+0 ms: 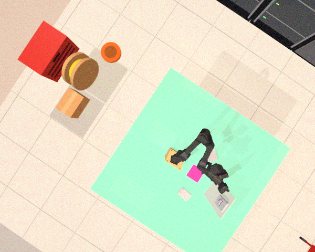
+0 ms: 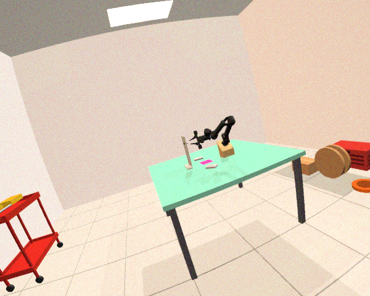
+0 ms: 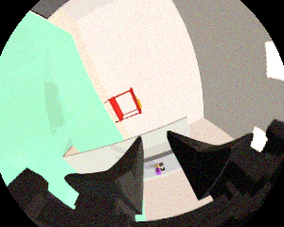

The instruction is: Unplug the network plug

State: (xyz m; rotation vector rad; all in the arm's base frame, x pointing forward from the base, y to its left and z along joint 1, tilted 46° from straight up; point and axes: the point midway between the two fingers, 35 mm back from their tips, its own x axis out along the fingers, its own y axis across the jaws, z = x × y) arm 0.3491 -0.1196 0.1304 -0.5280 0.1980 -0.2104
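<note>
The marked square is 27 cm below my gripper tip, 15 cm behind it and 5 cm to the right of it. Also, from my gripper tip: upright panel 12 cm below, 11 cm to the right, 2 cm ahead.
</note>
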